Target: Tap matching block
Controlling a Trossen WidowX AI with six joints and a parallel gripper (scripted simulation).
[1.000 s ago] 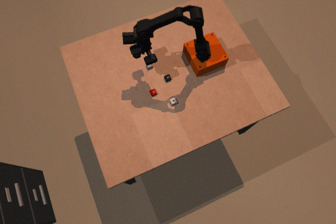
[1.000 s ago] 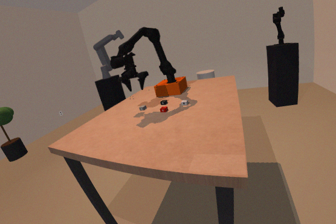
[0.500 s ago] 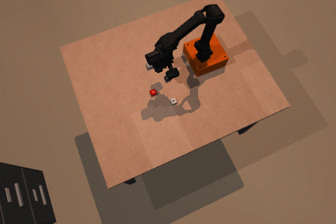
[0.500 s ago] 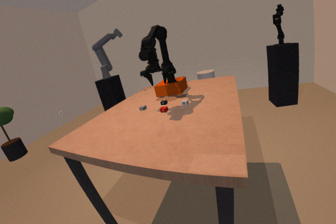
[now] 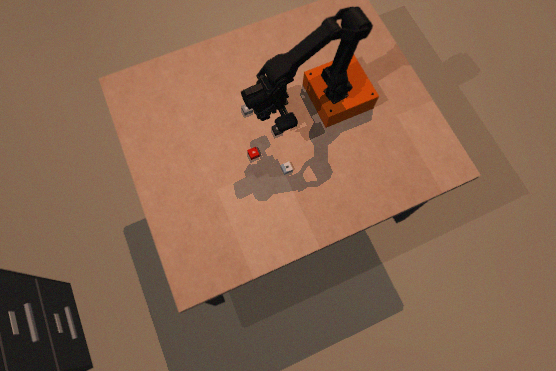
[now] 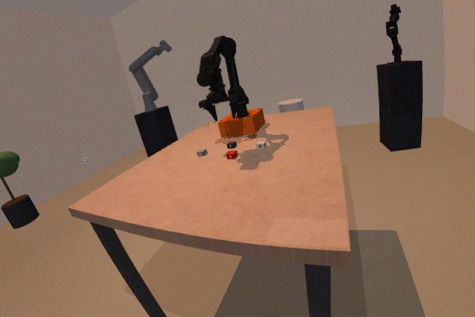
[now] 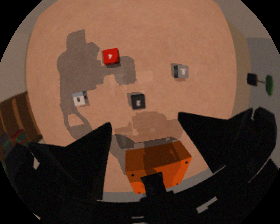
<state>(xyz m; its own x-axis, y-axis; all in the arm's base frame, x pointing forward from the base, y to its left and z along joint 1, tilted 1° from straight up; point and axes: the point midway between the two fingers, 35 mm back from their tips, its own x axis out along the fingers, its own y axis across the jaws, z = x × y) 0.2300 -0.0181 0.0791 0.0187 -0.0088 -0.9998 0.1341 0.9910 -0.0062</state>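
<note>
The red block lies 120 mm below my gripper tip, 110 mm ahead of it and 30 mm to the left of it. Round my gripper tip: white block: 140 mm to the left, 120 mm below, 40 mm ahead; black block: 120 mm below, 10 mm behind; grey block: 130 mm to the right, 120 mm below, 40 mm ahead.
</note>
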